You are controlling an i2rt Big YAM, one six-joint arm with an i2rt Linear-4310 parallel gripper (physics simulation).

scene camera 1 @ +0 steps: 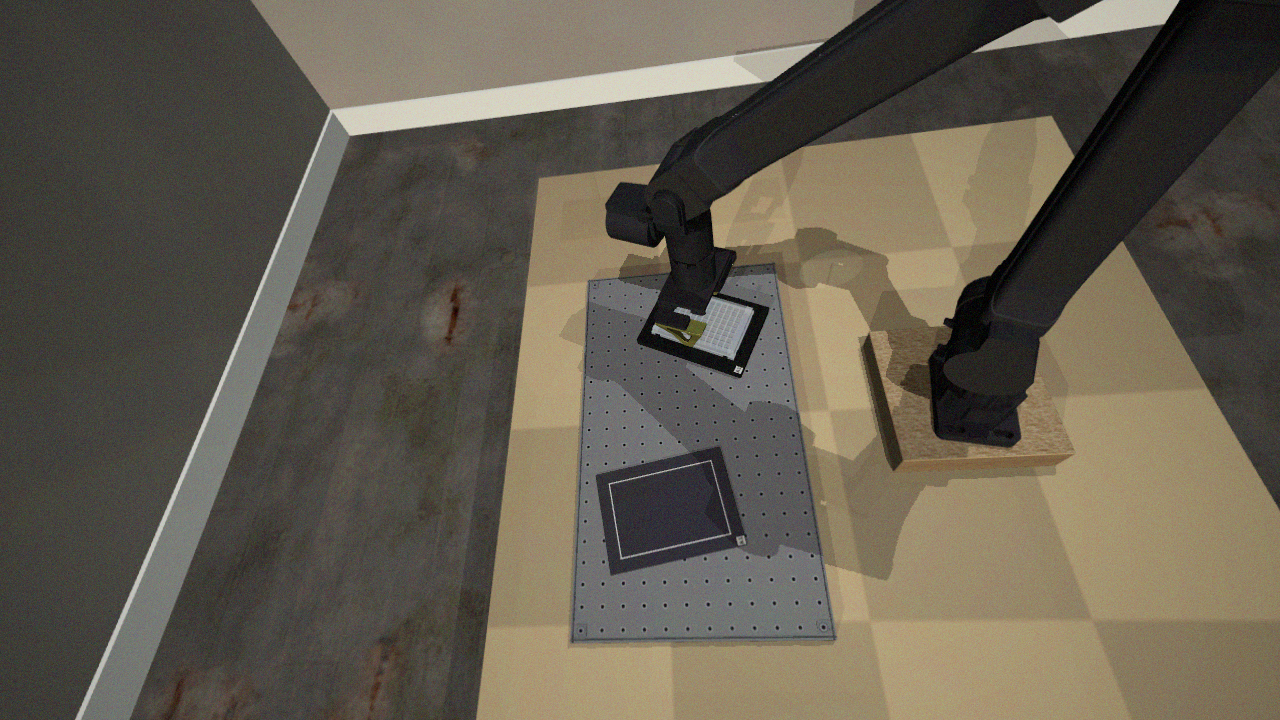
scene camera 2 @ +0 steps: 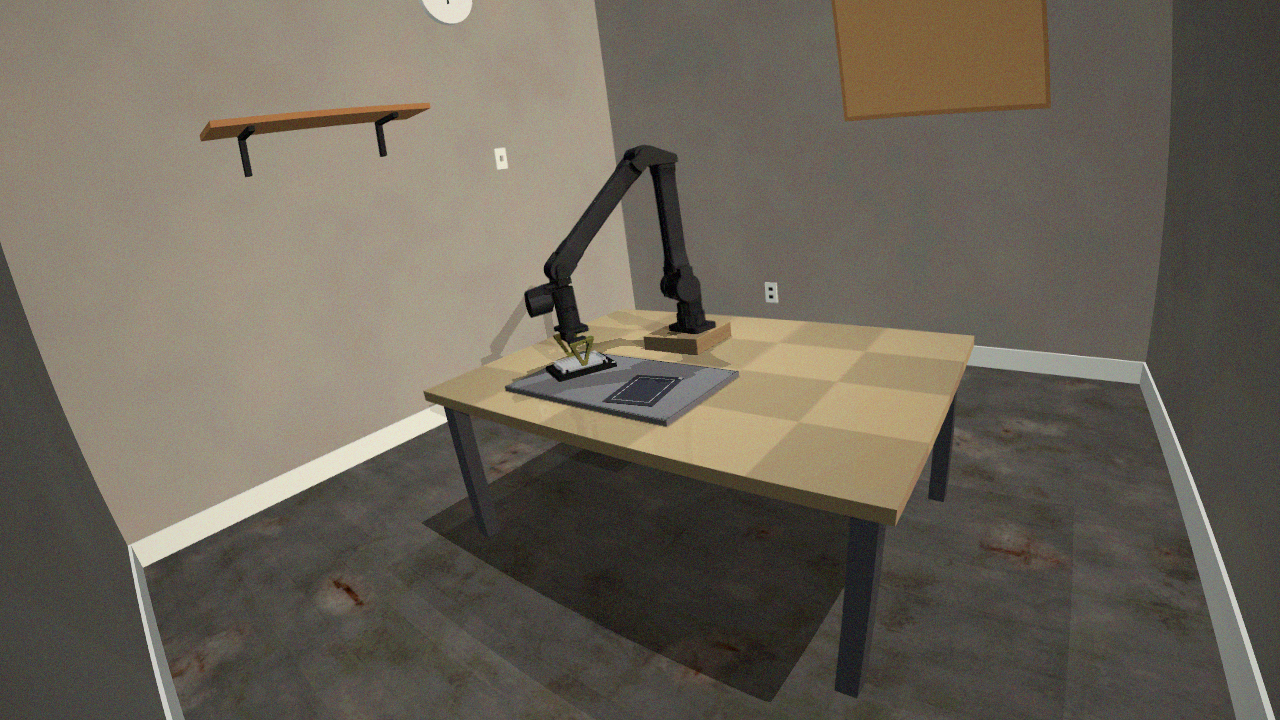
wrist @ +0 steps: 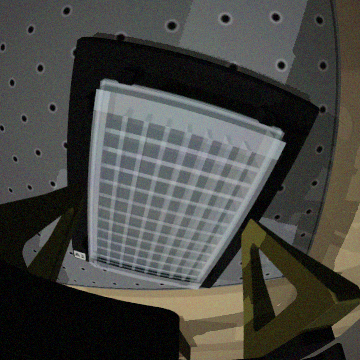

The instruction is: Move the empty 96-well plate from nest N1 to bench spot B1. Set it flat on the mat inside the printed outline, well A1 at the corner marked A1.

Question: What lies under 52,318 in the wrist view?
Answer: My gripper.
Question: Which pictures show my gripper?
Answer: Scene camera 1, scene camera 2 and the wrist view: all of them.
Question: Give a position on a well plate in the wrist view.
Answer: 171,178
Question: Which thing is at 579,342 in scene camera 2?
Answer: My gripper.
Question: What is my gripper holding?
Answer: Nothing.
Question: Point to a well plate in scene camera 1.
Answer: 727,322
